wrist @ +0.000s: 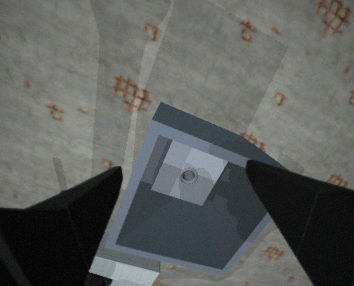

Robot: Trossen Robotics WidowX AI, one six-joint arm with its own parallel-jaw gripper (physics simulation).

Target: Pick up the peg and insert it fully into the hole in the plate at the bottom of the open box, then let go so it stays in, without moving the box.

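Observation:
The open box is blue-grey and shows at the centre and lower right of the wrist view. A pale square plate lies at its bottom, toward the upper left inside. The plate has a round hole with a raised rim around it; its inside looks grey. My gripper is open and empty, above the box, with the plate showing between its fingertips. The right finger hides part of the box's right side. The peg does not show in this view.
A pale metal block stands close beside the box at the lower left, with a dark part at its left, partly cut off by the frame. The mottled grey surface has rust-coloured marks. A small narrow shadow lies near the left finger.

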